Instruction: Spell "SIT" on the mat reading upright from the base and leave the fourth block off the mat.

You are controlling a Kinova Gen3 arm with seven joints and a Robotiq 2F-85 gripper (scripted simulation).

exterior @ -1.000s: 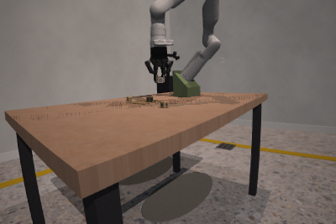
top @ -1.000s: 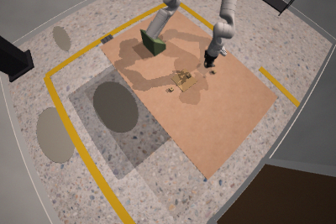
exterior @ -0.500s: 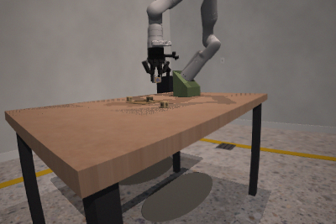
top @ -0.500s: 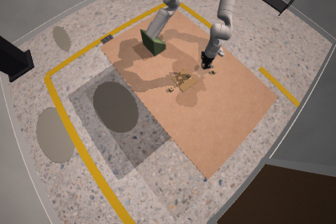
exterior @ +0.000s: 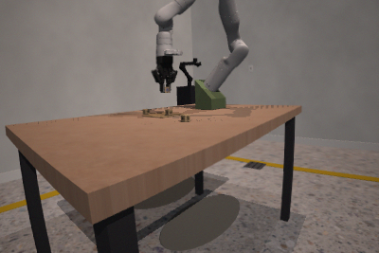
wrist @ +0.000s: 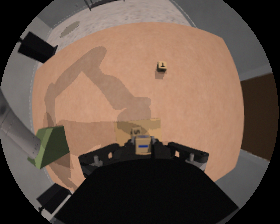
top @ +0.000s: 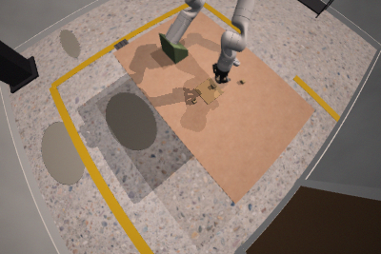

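My gripper is now 10 mm past the tan mat, 40 mm to the left of it and 120 mm above it.
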